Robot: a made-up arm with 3 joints. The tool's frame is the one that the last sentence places.
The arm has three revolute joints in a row. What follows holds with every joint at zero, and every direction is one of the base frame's.
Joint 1 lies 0.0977 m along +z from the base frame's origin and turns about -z.
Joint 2 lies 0.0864 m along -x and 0.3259 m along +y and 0.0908 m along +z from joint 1 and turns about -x.
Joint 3 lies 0.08 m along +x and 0.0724 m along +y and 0.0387 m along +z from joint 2 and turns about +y.
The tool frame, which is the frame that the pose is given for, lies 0.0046 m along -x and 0.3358 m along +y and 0.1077 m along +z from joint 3; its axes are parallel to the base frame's.
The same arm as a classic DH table. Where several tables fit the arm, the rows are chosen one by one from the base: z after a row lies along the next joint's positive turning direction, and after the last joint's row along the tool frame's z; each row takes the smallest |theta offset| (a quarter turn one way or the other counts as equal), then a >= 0, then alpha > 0; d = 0 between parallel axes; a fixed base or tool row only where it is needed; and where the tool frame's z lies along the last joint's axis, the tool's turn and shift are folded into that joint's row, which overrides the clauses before.
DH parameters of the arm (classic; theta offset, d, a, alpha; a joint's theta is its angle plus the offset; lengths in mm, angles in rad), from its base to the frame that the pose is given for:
base (fixed): 0 0 0 3.1416
joint 1: -1.5708 -188.5 325.9 1.5708
joint 2: -1.5708 6.4 38.7 -1.5708
joint 3: -1.5708 408.2 4.6 -1.5708
tool (fixed): 3.1416 107.7 0 0

